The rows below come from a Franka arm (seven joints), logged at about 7 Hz.
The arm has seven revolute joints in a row. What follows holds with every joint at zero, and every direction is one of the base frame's. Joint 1 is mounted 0.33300 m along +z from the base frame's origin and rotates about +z. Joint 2 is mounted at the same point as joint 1 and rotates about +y. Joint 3 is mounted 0.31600 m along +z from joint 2 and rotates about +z. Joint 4 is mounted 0.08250 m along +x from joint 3 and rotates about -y. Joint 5 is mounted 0.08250 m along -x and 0.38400 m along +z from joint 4 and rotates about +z. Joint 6 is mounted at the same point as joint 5 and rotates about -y. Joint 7 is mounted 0.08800 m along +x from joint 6 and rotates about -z. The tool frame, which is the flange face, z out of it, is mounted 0.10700 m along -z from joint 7; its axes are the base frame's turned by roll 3.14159, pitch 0.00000 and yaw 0.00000 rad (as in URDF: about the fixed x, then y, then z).
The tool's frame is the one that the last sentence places.
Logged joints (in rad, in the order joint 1, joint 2, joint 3, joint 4, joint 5, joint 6, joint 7), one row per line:
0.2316, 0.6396, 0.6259, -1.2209, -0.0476, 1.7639, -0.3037
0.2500, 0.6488, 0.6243, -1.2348, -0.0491, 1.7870, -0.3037
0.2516, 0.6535, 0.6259, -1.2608, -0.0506, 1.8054, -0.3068
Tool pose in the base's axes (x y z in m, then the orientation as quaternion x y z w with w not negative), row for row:
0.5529, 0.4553, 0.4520, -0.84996, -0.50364, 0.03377, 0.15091
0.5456, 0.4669, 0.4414, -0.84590, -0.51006, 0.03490, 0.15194
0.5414, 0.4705, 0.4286, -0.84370, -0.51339, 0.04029, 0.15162
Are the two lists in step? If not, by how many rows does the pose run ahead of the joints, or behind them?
They are in step.
